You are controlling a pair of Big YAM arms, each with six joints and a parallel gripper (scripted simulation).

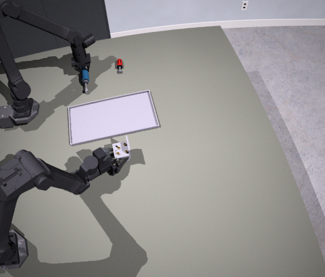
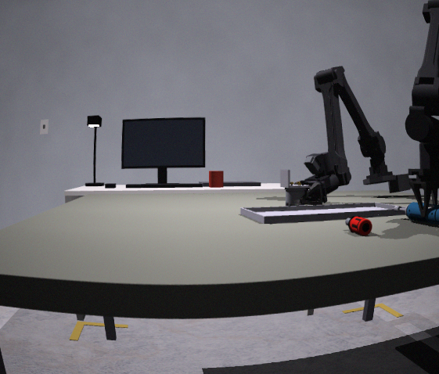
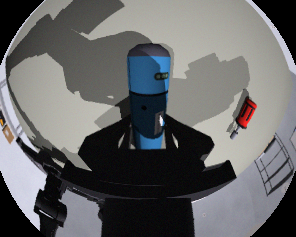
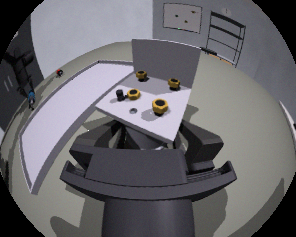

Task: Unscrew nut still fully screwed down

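Right now the bracket is 5 cm above my right hand. Round my right hand: socket tip: 40 cm to the left, 17 cm behind; then short red-handled tool: 54 cm to the left, 1 cm below, 1 cm ahead; then shallow white tray: 21 cm to the left, 5 cm behind, 2 cm below.
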